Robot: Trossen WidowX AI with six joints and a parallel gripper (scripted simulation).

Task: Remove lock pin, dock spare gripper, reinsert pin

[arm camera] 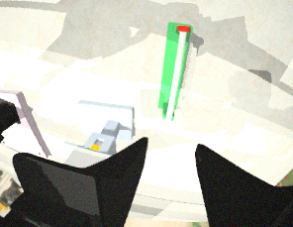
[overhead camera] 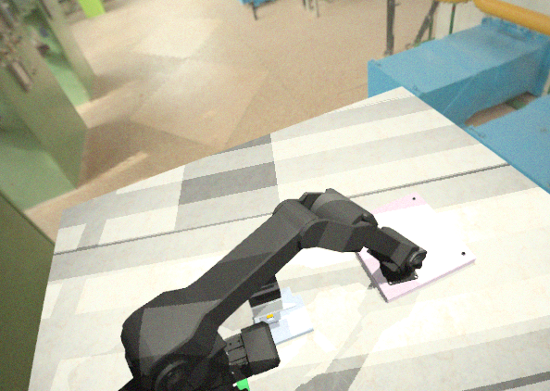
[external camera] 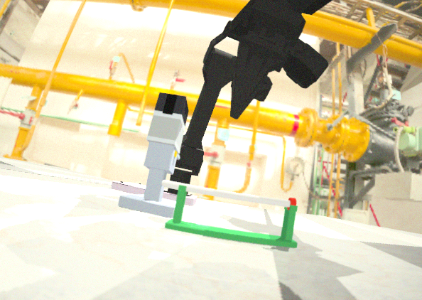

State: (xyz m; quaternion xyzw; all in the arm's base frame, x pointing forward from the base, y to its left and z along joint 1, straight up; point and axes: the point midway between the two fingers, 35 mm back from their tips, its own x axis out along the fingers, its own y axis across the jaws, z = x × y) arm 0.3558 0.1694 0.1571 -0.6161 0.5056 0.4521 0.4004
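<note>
Now: the green cradle 12 cm below my gripper tip and 2 cm to the left of it. The rest, counted from my gripper tip: spare gripper 11 cm to the right, 8 cm behind, 2 cm below; grey mount 11 cm to the right, 9 cm below, 9 cm behind.
</note>
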